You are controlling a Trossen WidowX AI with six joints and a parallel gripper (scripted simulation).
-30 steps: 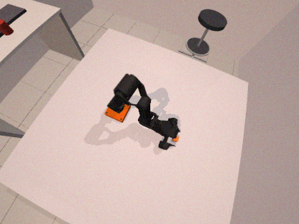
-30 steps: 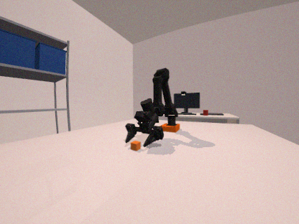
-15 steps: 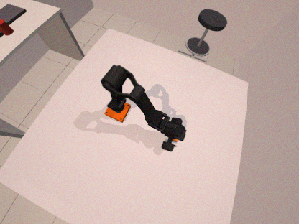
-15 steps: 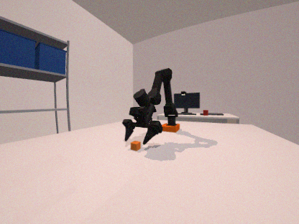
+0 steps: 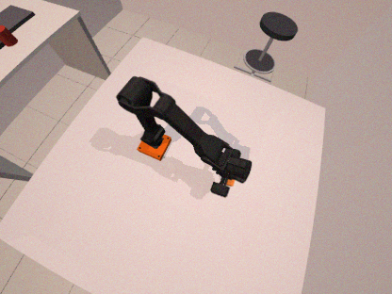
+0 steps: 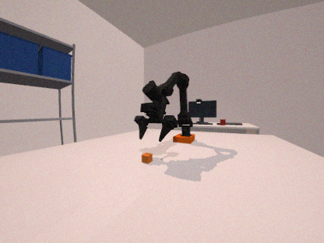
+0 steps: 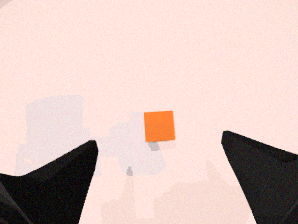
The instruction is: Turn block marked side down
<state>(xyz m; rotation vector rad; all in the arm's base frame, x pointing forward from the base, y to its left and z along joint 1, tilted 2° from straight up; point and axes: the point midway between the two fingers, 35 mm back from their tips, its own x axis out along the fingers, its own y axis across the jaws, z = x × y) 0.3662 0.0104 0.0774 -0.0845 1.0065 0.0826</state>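
The orange block lies 7 cm below my gripper tip and 1 cm ahead of it.
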